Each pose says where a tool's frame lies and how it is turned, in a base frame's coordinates. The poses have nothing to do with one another.
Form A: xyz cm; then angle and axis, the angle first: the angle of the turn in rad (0 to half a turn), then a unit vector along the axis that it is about.
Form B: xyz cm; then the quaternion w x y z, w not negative. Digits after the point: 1 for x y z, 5 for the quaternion.
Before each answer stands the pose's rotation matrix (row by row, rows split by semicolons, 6 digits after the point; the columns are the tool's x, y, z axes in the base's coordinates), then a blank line. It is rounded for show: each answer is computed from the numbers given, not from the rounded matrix.
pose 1, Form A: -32.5 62.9 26.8 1.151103 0.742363 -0.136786 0.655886
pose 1, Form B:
0.734020 -0.659132 0.163586; 0.538797 0.418567 -0.731095; 0.413416 0.624778 0.662374

-32.5 62.9 26.8 0.83889 0.40407 -0.07445 0.35700
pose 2, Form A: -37.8 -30.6 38.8 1.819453 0.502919 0.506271 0.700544
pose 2, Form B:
0.069071 -0.361724 0.929723; 0.996272 0.073287 -0.045502; -0.051677 0.929400 0.365437

-37.8 -30.6 38.8 0.61396 0.39697 0.39962 0.55296
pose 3, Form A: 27.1 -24.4 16.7 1.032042 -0.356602 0.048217 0.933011
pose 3, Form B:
0.574988 -0.809221 -0.120622; 0.792476 0.514199 0.327995; -0.203396 -0.284183 0.936947

27.1 -24.4 16.7 0.86979 -0.17596 0.02379 0.46037
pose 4, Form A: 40.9 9.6 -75.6 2.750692 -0.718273 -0.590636 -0.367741
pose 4, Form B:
0.068348 0.956591 0.283307; 0.676356 -0.253180 0.691695; 0.733397 0.144340 -0.664301

40.9 9.6 -75.6 0.19421 -0.70460 -0.57939 -0.36074
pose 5, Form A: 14.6 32.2 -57.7 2.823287 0.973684 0.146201 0.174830
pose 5, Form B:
0.898729 0.222842 0.377662; 0.332270 -0.908091 -0.254885; 0.286152 0.354558 -0.890171

14.6 32.2 -57.7 0.15848 0.96138 0.14435 0.17262
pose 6, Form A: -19.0 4.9 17.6 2.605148 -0.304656 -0.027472 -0.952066
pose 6, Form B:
-0.686938 0.502148 0.525322; -0.471022 -0.858128 0.204341; 0.553403 -0.107068 0.826004

-19.0 4.9 17.6 0.26502 -0.29376 -0.02649 -0.91802
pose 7, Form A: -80.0 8.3 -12.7 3.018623 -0.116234 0.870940 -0.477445
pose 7, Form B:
-0.965530 -0.143138 0.217401; -0.260265 0.518895 -0.814254; 0.003742 -0.842769 -0.538263

-80.0 8.3 -12.7 0.06145 -0.11601 0.86929 -0.47654
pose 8, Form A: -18.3 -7.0 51.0 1.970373 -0.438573 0.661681 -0.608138
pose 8, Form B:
-0.121854 0.157143 0.980029; -0.963322 0.219119 -0.154911; -0.239086 -0.962961 0.124679

-18.3 -7.0 51.0 0.55271 -0.36550 0.55143 -0.50681
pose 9, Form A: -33.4 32.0 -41.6 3.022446 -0.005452 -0.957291 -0.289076
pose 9, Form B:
-0.992851 0.044762 -0.110647; -0.023960 0.833403 0.552145; 0.116929 0.550849 -0.826373

-33.4 32.0 -41.6 0.05954 -0.00544 -0.95559 -0.28856
